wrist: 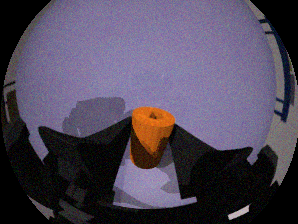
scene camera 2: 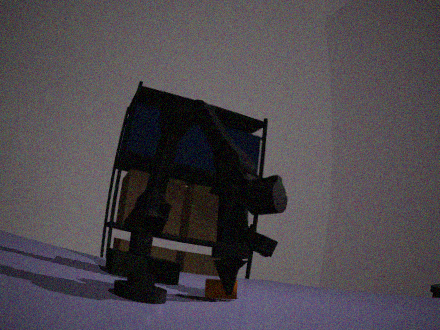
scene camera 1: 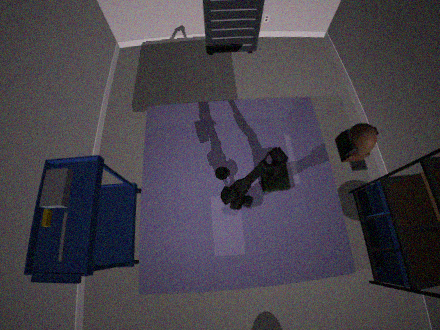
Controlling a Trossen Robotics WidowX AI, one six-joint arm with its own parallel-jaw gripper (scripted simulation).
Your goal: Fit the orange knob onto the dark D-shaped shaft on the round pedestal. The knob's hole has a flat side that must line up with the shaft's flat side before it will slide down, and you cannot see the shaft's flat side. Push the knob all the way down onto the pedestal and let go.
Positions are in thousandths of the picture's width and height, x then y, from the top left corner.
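Note:
Gripper (scene camera 2: 522,889) visible, also in the wrist view (wrist: 508,551). Orange knob (wrist: 508,574) visible.

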